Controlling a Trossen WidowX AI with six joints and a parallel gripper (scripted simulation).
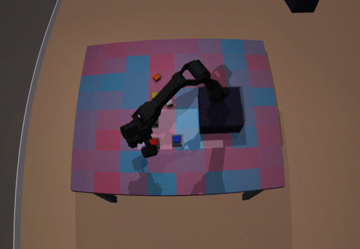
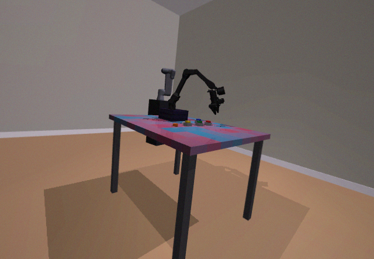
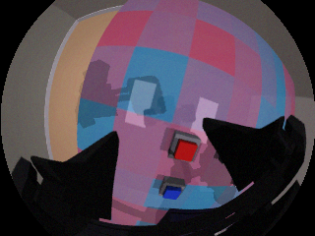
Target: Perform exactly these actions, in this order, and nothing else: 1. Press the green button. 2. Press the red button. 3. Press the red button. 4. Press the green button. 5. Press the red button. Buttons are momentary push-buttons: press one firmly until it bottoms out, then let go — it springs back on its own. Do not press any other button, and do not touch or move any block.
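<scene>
The green button is 16 cm to the right of my gripper tip, 8 cm below it and 7 cm behind it. Round my gripper tip: blue button (16 cm behind, 8 cm below, 3 cm to the right); then white block (24 cm to the right, 17 cm behind, 10 cm below); then red button (8 cm below, 5 cm behind, 4 cm to the right).
</scene>
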